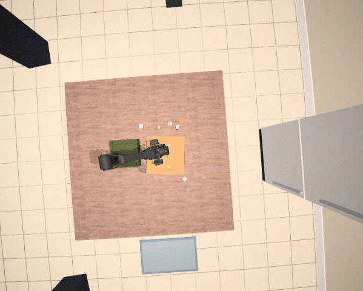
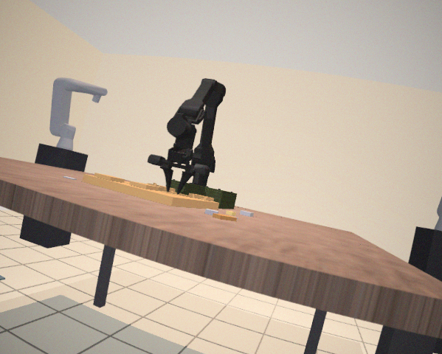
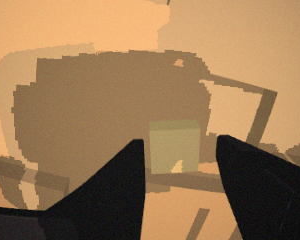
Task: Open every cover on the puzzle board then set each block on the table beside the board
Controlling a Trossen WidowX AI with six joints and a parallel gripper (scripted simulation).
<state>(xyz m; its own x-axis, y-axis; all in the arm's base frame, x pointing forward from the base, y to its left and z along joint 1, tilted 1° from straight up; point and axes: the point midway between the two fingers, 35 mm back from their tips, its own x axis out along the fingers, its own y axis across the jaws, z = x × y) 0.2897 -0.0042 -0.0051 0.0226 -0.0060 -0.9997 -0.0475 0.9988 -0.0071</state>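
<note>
Now: gripper tip 5 cm short of the puzzle board and 3 cm to the left of it.
</note>
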